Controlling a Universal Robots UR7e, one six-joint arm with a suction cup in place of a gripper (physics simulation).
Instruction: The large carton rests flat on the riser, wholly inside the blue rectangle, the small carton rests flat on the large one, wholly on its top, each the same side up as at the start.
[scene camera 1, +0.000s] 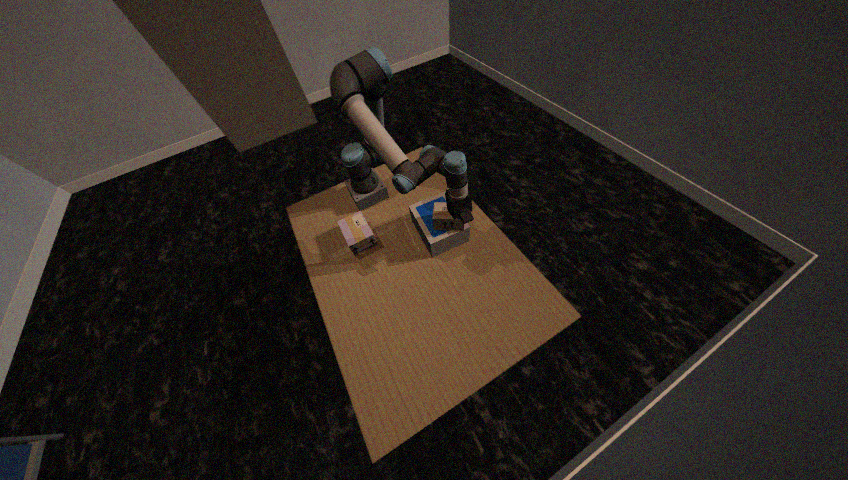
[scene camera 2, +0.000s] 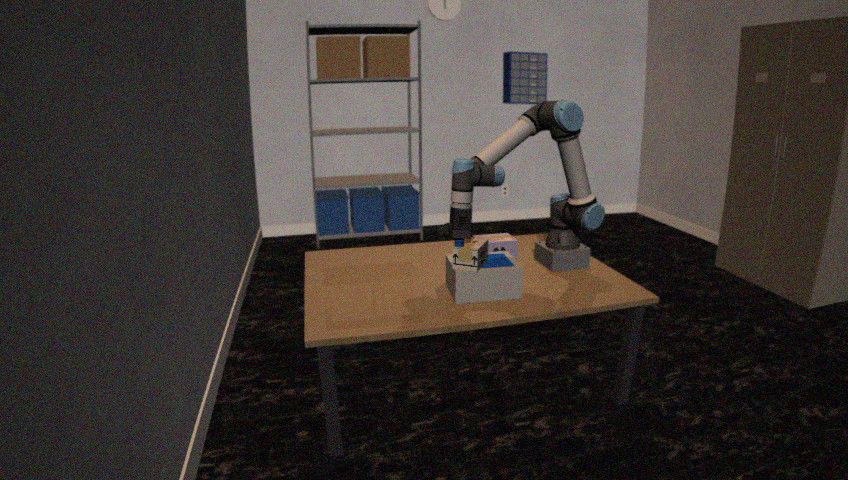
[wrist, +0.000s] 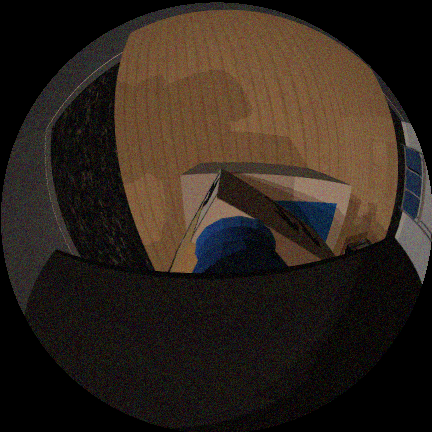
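Note:
The small tan carton (scene camera 1: 447, 218) (scene camera 2: 470, 255) (wrist: 250, 201) is over one end of the grey riser (scene camera 1: 452, 242) (scene camera 2: 487, 287) (wrist: 191, 190), turned askew and apparently tilted, beside the uncovered part of the blue rectangle (scene camera 1: 426, 212) (scene camera 2: 498, 260) (wrist: 322, 215). My gripper (scene camera 1: 461, 218) (scene camera 2: 458, 243) (wrist: 235, 245), a blue suction cup, is against the small carton's upper side near one end and appears shut on it; the contact is partly hidden. The large lilac carton (scene camera 1: 351, 231) (scene camera 2: 504, 245) with yellow tape stands upright on the table, apart from the riser.
The wooden table (scene camera 1: 440, 344) (scene camera 2: 368, 297) (wrist: 300, 90) bears the arm's grey base (scene camera 1: 371, 196) (scene camera 2: 562, 257), behind the large carton. A shelf rack (scene camera 2: 420, 148) stands by the back wall and a tall cabinet (scene camera 2: 761, 148) stands at the right in scene camera 2.

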